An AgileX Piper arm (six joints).
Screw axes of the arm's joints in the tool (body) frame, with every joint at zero. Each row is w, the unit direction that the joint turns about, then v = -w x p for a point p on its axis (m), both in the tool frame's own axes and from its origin. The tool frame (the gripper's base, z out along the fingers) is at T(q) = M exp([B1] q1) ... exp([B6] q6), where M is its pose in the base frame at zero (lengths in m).
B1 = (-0.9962, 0, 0.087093, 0.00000, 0.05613, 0.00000)
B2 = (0, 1, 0, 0.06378, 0.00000, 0.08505)
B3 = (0, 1, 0, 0.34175, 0.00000, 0.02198)
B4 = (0, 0, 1, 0.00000, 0.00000, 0.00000)
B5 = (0, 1, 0, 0.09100, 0.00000, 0.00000)
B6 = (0, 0, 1, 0.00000, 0.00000, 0.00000)
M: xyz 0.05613 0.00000 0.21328 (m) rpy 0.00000 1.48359 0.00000 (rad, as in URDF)
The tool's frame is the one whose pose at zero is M.
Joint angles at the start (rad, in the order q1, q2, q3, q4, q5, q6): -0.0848 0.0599 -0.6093 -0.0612 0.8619 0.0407
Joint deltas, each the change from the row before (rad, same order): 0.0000 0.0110 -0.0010 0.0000 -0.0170 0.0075; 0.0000 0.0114 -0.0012 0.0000 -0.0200 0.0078; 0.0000 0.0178 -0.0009 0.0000 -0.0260 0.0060; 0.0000 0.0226 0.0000 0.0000 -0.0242 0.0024; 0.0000 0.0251 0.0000 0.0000 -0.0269 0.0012
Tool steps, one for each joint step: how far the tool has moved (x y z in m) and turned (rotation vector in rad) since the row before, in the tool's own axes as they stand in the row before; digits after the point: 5 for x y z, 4 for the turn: -0.00229 0.00016 0.00196 -0.0007 -0.0070 0.0070; -0.00260 0.00019 0.00203 -0.0009 -0.0098 0.0073; -0.00326 0.00030 0.00343 -0.0012 -0.0091 0.0052; -0.00292 0.00036 0.00467 -0.0011 -0.0016 0.0014; -0.00311 0.00040 0.00527 -0.0012 -0.0018 0.0001
